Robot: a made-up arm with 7 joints. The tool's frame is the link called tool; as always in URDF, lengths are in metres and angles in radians. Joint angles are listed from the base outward. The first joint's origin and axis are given. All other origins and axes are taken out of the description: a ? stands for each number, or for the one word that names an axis. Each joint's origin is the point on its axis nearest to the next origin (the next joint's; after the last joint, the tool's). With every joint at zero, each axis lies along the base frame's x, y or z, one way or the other. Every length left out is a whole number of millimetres.
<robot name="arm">
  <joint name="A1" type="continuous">
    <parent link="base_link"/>
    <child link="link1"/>
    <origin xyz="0 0 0.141" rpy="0 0 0"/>
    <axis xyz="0 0 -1"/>
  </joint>
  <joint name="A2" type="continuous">
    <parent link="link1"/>
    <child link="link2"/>
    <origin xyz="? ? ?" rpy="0 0 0"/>
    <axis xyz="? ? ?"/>
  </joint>
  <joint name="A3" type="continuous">
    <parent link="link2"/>
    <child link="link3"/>
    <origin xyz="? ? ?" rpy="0 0 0"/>
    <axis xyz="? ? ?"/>
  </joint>
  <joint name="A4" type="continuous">
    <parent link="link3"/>
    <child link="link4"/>
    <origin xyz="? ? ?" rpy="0 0 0"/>
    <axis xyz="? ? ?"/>
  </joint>
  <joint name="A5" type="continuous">
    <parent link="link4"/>
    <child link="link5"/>
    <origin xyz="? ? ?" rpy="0 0 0"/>
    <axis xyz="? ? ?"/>
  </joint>
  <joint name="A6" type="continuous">
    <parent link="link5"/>
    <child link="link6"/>
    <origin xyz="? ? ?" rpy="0 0 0"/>
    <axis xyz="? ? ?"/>
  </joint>
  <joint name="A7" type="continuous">
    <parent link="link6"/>
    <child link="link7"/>
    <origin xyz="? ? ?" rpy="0 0 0"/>
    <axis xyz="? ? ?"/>
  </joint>
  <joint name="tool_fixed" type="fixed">
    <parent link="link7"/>
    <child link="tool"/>
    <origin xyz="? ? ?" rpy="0 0 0"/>
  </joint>
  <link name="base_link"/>
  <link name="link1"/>
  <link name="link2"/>
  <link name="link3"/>
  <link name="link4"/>
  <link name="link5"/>
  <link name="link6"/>
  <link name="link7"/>
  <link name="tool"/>
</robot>
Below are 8 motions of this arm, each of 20 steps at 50 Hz.
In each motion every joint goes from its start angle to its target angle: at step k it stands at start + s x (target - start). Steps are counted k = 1, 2, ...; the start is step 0. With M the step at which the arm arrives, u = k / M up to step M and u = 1 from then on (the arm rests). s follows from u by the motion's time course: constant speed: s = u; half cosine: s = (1 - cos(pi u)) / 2; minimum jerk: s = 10 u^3 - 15 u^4 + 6 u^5.
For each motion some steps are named. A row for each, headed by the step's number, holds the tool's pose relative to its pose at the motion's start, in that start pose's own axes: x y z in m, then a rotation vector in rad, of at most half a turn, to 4 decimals.
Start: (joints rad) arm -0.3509 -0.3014 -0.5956 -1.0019 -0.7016 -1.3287 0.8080
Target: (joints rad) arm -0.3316 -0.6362 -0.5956 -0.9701 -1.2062 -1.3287 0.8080
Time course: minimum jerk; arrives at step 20
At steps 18, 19, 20:
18: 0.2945 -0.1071 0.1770 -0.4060 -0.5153 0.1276
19: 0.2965 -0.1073 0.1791 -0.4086 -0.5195 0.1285
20: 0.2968 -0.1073 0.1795 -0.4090 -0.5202 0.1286

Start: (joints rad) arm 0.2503 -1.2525 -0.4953 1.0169 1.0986 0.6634 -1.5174
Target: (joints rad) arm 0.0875 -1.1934 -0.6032 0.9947 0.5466 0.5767 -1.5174
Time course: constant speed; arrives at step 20
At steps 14, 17, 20:
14: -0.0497 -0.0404 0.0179 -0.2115 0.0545 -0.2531
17: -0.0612 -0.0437 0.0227 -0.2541 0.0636 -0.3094
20: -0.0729 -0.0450 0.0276 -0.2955 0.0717 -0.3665

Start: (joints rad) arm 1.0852 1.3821 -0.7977 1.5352 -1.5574 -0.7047 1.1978
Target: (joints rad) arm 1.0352 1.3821 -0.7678 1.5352 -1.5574 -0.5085 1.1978
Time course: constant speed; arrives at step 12
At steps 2, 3, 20:
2: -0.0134 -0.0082 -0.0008 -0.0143 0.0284 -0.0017
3: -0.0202 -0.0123 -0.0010 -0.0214 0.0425 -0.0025
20: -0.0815 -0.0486 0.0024 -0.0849 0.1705 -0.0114

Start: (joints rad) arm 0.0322 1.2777 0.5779 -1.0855 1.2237 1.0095 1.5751
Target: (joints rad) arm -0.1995 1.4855 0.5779 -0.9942 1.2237 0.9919 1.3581
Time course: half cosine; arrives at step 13
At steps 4, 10, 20:
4: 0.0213 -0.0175 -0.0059 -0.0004 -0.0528 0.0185
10: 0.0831 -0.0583 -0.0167 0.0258 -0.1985 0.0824
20: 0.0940 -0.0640 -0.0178 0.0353 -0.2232 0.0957

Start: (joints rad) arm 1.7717 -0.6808 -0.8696 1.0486 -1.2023 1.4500 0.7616
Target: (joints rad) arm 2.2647 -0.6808 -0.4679 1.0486 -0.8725 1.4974 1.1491
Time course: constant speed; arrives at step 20
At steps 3, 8, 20:
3: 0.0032 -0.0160 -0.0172 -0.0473 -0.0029 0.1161
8: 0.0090 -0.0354 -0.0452 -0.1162 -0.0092 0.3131
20: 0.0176 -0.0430 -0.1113 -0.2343 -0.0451 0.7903

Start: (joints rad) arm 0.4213 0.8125 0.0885 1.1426 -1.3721 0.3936 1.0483
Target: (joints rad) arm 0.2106 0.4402 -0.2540 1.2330 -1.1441 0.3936 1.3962
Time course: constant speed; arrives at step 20
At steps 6, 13, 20:
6: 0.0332 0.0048 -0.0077 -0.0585 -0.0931 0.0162
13: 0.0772 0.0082 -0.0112 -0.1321 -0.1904 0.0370
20: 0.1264 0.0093 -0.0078 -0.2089 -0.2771 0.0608

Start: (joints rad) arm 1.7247 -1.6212 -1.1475 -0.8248 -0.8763 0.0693 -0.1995
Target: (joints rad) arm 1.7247 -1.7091 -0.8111 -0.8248 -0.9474 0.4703 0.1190
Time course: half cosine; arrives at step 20
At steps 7, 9, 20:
7: 0.0211 -0.0386 0.0140 -0.0770 0.0299 -0.0101
9: 0.0294 -0.0602 0.0220 -0.1176 0.0535 -0.0135
20: 0.0416 -0.1447 0.0556 -0.2569 0.1912 -0.0103

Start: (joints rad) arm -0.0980 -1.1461 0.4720 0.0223 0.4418 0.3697 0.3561
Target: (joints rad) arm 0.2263 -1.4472 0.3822 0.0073 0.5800 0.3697 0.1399
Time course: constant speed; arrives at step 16
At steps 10, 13, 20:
10: -0.0026 -0.0163 0.0620 -0.3318 -0.0058 -0.0629
13: -0.0017 -0.0185 0.0831 -0.4309 -0.0088 -0.0739
20: 0.0002 -0.0191 0.1052 -0.5296 -0.0123 -0.0809

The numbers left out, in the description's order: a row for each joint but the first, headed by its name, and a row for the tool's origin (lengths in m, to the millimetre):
A2: xyz -0.07 -0.294 0, axis 0 1 0
A3: xyz 0.013 0 0.062, axis 1 0 0
A4: xyz 0 0.03 0.271, axis 0 1 0
A5: xyz 0.011 0 -0.005, axis 0 0 1
A6: xyz -0.094 0.113 0, axis -1 0 0
A7: xyz 0 0.037 -0.457, axis 0 0 1
tool: xyz 0.072 -0.086 0

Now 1 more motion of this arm.
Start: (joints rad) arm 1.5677 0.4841 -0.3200 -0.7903 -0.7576 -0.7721 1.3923
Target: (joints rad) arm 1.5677 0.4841 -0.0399 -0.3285 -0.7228 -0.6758 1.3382
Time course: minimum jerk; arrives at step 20
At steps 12, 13, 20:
12: -0.1133 0.0060 0.0134 0.1520 0.1983 -0.3297
13: -0.1252 0.0115 0.0172 0.1750 0.2208 -0.3674
20: -0.1557 0.0321 0.0309 0.2462 0.2834 -0.4721

